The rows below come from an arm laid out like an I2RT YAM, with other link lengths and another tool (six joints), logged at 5 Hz.
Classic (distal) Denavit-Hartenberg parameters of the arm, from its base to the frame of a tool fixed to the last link. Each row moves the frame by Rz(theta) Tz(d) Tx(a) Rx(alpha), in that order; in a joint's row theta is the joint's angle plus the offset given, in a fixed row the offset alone. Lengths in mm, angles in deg.
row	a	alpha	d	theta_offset
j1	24.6	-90	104.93	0
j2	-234.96	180	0	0
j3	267.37	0	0	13.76
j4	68.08	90	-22.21	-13.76
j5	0	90	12.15	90
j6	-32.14	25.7	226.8	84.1
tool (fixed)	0	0	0.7	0
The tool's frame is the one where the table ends.
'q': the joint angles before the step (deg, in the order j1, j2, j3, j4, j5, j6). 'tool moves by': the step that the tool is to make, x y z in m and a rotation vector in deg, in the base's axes. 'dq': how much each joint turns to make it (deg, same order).
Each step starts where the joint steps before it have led.
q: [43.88 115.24 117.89 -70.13 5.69 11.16]
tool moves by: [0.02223 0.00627 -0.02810 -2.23 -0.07 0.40]
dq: [-0.81 6.40 3.49 1.62 1.10 -1.76]
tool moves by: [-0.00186 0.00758 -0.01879 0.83 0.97 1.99]
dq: [-0.20 -0.10 -4.08 3.99 -1.98 -1.59]
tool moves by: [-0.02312 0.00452 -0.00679 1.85 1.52 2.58]
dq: [0.79 -4.77 -8.25 3.69 -2.88 -0.80]
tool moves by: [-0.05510 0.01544 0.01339 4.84 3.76 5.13]
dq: [2.69 -8.03 -8.35 1.09 -6.55 -0.01]
